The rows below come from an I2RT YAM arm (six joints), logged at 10 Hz.
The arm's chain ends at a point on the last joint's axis. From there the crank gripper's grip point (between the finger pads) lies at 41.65 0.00 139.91 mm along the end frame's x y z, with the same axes.
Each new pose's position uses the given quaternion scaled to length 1; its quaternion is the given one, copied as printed.
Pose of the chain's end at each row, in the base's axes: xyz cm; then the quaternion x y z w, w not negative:
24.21, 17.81, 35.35, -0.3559, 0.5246, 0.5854, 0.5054
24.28, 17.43, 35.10, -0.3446, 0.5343, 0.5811, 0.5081
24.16, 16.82, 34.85, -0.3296, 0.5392, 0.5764, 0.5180
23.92, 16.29, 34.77, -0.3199, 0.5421, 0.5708, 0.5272
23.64, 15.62, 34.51, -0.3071, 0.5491, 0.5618, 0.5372
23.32, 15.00, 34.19, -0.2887, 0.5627, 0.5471, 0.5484
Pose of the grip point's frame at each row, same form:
24.82, 32.35, 34.15, -0.3559, 0.5246, 0.5854, 0.5054
25.25, 31.94, 33.85, -0.3446, 0.5343, 0.5811, 0.5081
25.63, 31.30, 33.76, -0.3296, 0.5392, 0.5764, 0.5180
25.81, 30.73, 33.77, -0.3199, 0.5421, 0.5708, 0.5272
26.09, 29.98, 33.53, -0.3071, 0.5491, 0.5618, 0.5372
26.57, 29.19, 33.10, -0.2887, 0.5627, 0.5471, 0.5484

